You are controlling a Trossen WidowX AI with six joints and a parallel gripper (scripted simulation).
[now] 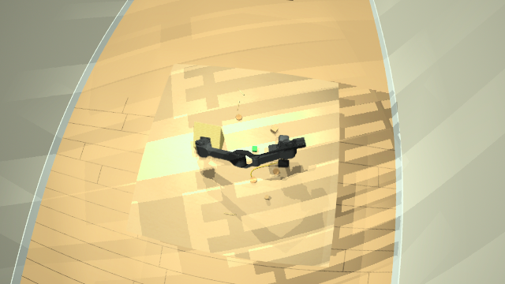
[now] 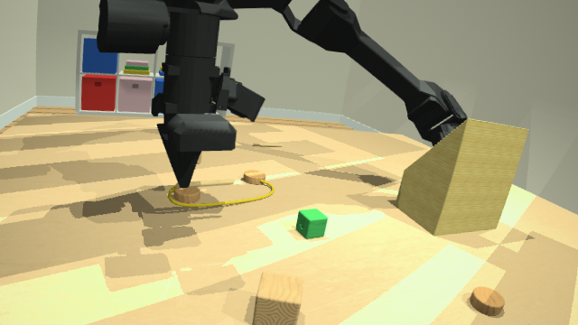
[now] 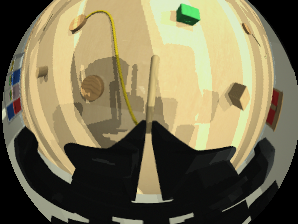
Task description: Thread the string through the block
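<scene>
My gripper tip is 17 cm past the green cube, 4 cm above it and 3 cm to the right of it. Also, from my gripper tip: wooden block 18 cm to the left, 7 cm behind, 4 cm below; then peg 26 cm to the right, 5 cm behind, 4 cm below; then round wooden button 17 cm to the right, 15 cm behind, 5 cm below.
</scene>
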